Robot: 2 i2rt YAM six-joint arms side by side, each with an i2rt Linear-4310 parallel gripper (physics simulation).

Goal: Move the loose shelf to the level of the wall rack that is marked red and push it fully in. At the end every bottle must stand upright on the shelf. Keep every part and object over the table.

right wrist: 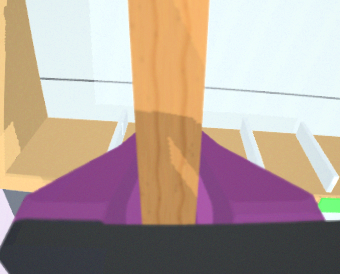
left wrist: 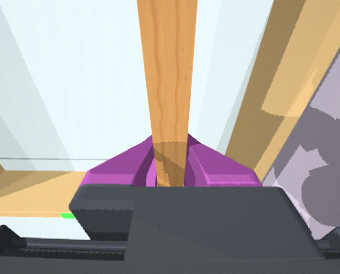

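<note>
My left gripper (left wrist: 170, 137) is shut on a long orange wood-grained bar, taken to be part of the loose shelf (left wrist: 167, 65); it runs away from the fingers up the left wrist view. My right gripper (right wrist: 169, 137) is shut on a similar bar of the loose shelf (right wrist: 169, 60), which runs up the right wrist view. The wall rack shows behind: a tan side panel (left wrist: 300, 55) (right wrist: 22, 65) and a tan level board (left wrist: 37, 192) (right wrist: 65, 142). A green mark (left wrist: 67, 215) (right wrist: 329, 205) sits at the board's front edge. The red mark and the bottles do not show.
White upright strips (right wrist: 252, 145) (right wrist: 318, 159) stand on the rack's board in the right wrist view. A pale back surface (left wrist: 100, 75) (right wrist: 270, 45) with a thin dark line lies behind the bars. A mottled lilac-grey surface (left wrist: 325, 165) lies beyond the side panel at the right of the left wrist view.
</note>
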